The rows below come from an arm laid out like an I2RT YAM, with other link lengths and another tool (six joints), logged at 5 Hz.
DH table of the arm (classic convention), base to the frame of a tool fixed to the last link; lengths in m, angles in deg. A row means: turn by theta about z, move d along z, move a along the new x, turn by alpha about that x. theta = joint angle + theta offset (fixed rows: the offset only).
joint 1: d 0.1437; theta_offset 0; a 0.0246; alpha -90
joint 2: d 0; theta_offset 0; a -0.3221; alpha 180
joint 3: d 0; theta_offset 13.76; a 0.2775; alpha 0
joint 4: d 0.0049; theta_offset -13.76; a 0.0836; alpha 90
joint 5: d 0.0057; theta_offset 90; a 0; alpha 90
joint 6: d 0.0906; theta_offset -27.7; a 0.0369; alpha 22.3
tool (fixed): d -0.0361; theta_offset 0; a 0; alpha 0
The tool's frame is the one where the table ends.
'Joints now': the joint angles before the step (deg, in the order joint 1, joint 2, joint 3, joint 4, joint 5, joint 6). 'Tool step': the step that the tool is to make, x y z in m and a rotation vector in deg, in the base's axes. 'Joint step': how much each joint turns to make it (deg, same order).
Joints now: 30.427 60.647 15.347 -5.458 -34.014 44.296
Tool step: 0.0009 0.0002 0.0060 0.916 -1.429 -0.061
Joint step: -0.127 -1.658 0.383 -0.349 -0.094 -0.008
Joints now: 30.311 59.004 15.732 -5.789 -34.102 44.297
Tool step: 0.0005 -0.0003 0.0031 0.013 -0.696 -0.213
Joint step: -0.013 -0.751 0.328 -0.521 0.387 -0.089
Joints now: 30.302 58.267 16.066 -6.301 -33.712 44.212
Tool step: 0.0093 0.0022 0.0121 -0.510 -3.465 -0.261
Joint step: -0.085 -0.258 2.075 -0.465 1.733 -1.601
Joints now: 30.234 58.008 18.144 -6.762 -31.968 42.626
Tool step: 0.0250 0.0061 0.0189 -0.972 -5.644 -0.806
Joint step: -0.939 2.946 4.196 1.587 2.494 -3.096
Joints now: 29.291 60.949 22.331 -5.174 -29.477 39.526
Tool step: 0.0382 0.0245 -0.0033 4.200 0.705 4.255
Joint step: -1.059 11.620 4.332 8.228 -6.625 -0.856
